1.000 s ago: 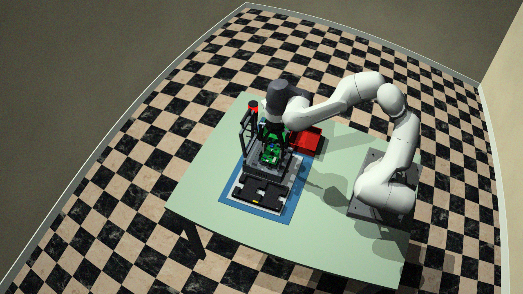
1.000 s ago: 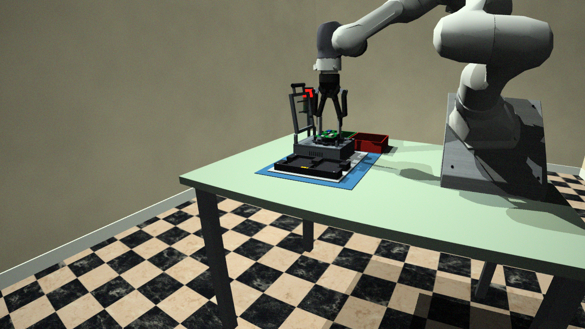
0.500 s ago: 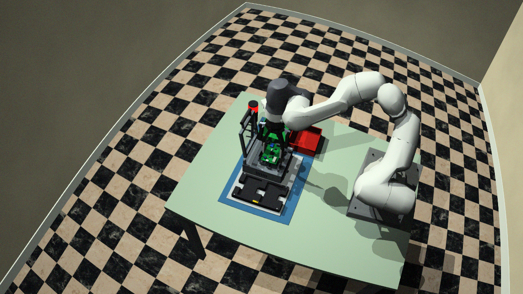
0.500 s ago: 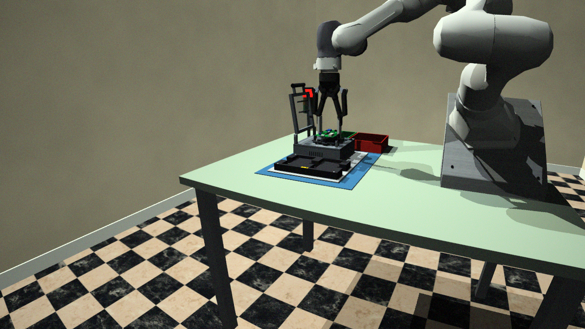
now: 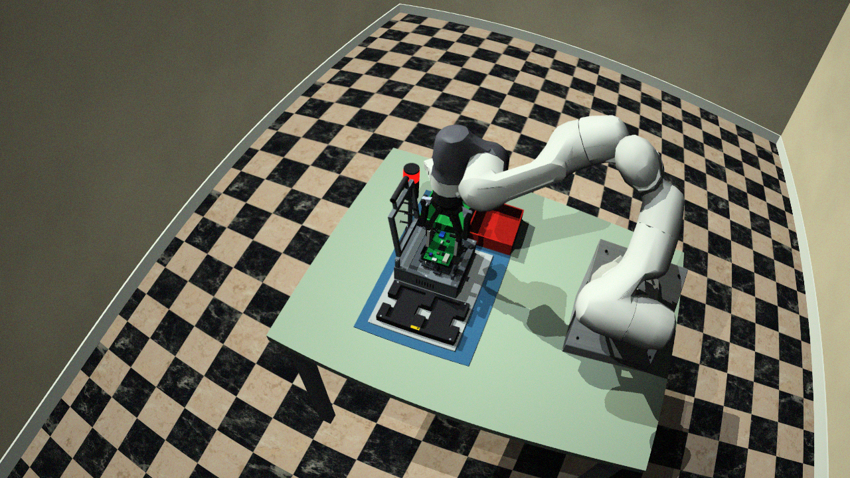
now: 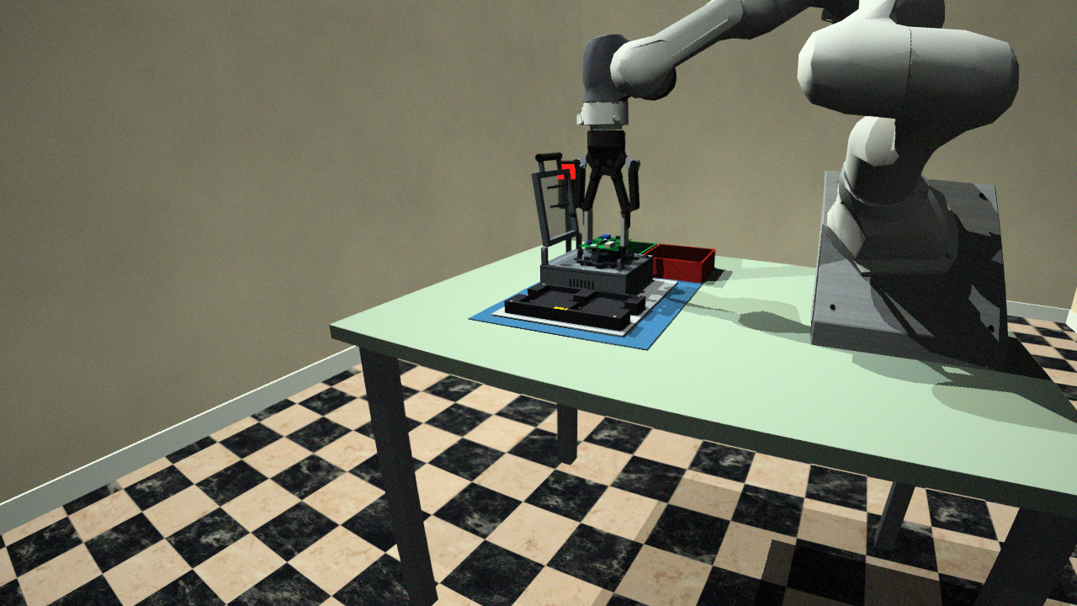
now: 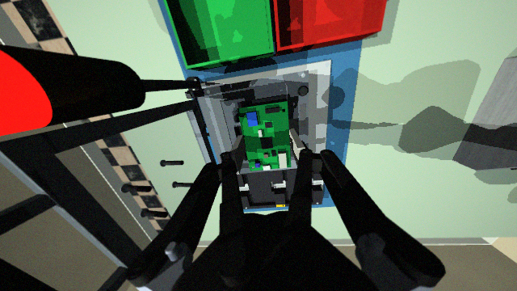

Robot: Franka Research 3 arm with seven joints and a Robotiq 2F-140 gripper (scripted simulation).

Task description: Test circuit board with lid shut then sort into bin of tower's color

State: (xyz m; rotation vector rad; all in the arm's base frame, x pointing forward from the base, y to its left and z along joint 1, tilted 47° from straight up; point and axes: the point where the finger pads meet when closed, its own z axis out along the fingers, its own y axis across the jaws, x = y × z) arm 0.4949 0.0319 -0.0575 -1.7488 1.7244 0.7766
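My gripper is now 10 mm short of the tester plate, 10 mm to the right of it and 50 mm above it. From my hand the other things lie so: green circuit board 20 mm below; tester lid 110 mm ahead, 60 mm above; green bin 50 mm ahead, 200 mm to the right, 110 mm below.
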